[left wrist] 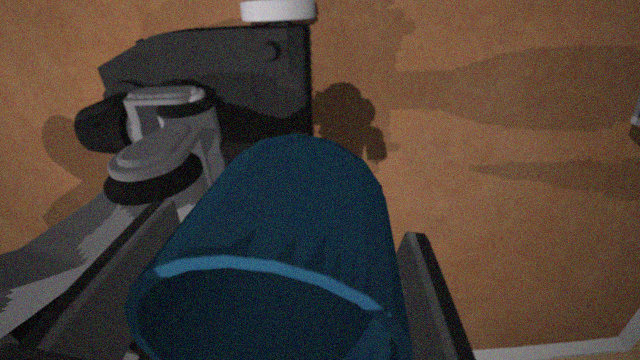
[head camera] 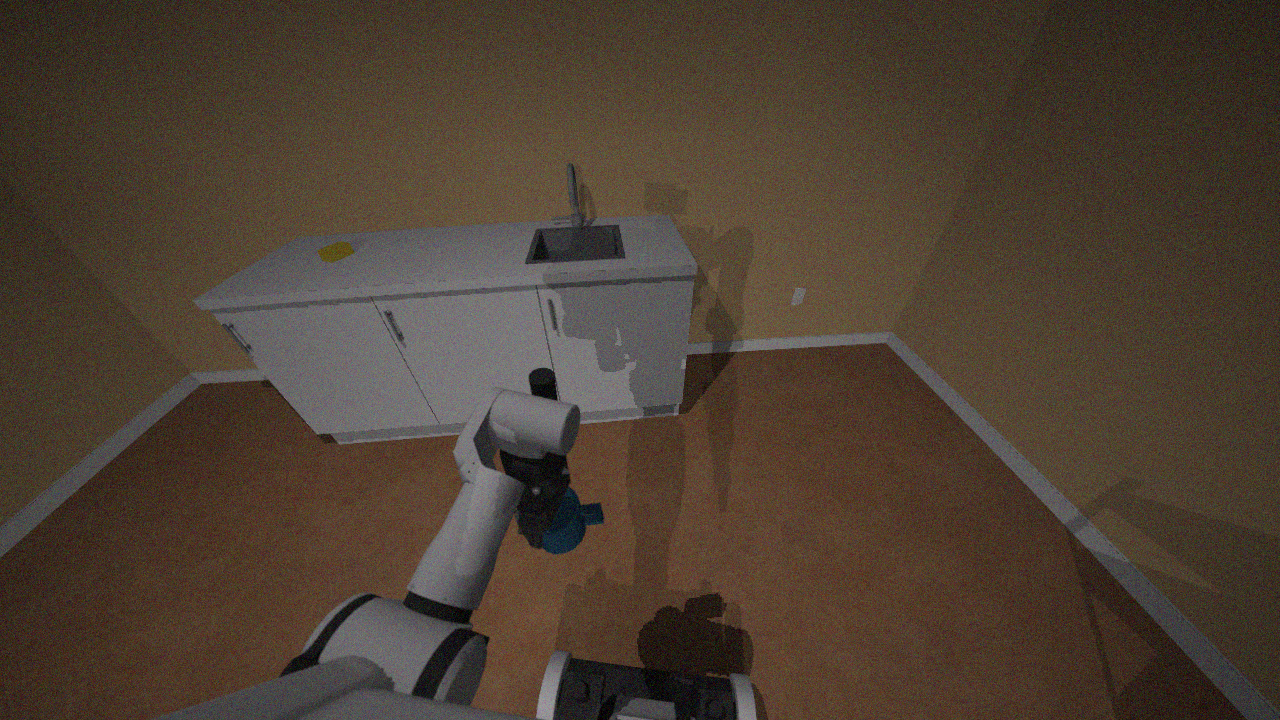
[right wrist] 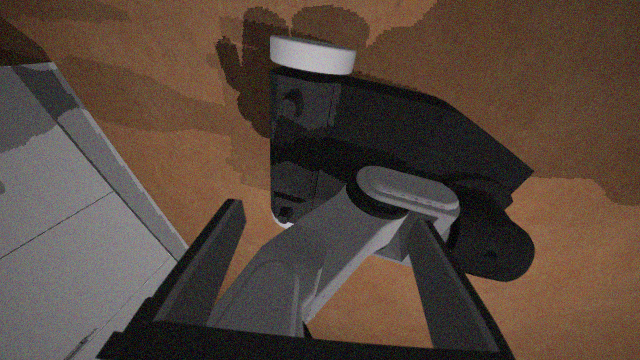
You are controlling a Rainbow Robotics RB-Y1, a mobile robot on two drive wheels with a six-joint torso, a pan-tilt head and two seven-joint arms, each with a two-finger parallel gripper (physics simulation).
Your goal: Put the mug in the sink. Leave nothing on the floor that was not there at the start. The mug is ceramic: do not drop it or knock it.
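Places are measured from the robot's base along level axes (x back, y right, z up), in millimetres.
Pixels of known places: left gripper, fingertip midpoint: (left wrist: 288, 233) (head camera: 549, 518); right gripper, fingertip midpoint: (right wrist: 328, 220).
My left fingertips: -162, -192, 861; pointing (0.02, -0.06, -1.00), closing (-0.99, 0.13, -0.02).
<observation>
Ahead of a thing's pixels: the offset from my left fingertips to its top centre, as dx, dy, dz. Level surfaces: height alone.
The blue mug {-2, +33, +45} (head camera: 563, 530) (left wrist: 300, 215) is between the fingers of my left gripper (head camera: 542, 526) (left wrist: 288, 233), which is shut on it. In the head camera its handle points to the right, and the mug is held in front of the cabinets, lower in the picture than the counter. In the left wrist view its open rim faces the camera. The sink (head camera: 577, 244) is a dark grey basin set into the right part of the white counter {dz +50} (head camera: 447, 257). My right gripper (right wrist: 328, 220) is open, with no object between its fingers.
A curved faucet (head camera: 572, 192) stands behind the sink. A yellow item {-938, -1197, +95} (head camera: 336, 251) lies on the counter's left part. White cabinets (head camera: 474, 349) (right wrist: 55, 215) are under the counter. My dark wheeled base (head camera: 644, 685) (left wrist: 250, 60) (right wrist: 380, 125) shows close by. Walls stand behind and at the right.
</observation>
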